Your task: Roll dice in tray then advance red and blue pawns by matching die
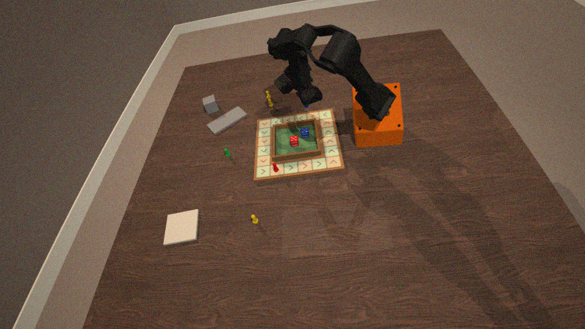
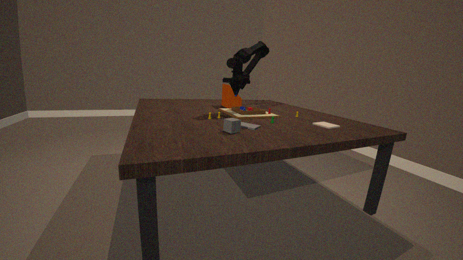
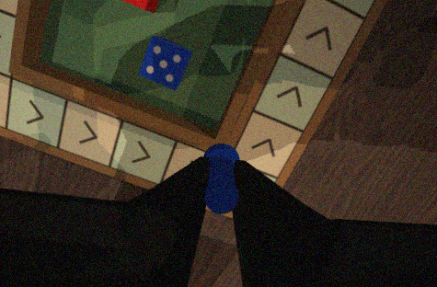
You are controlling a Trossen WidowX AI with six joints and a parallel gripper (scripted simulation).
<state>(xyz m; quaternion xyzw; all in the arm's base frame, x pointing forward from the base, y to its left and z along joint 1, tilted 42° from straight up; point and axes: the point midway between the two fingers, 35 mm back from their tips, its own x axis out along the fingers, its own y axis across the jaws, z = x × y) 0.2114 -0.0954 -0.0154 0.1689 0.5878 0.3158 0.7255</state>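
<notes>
Now: gripper tip 50 mm short of the green tray, 60 mm to the right of it and 110 mm above it. From my gripper tip the other things lie so: red pawn 130 mm ahead, 180 mm to the left, 80 mm below; green pawn 300 mm ahead, 70 mm to the left, 100 mm below; blue pawn 10 mm above.
</notes>
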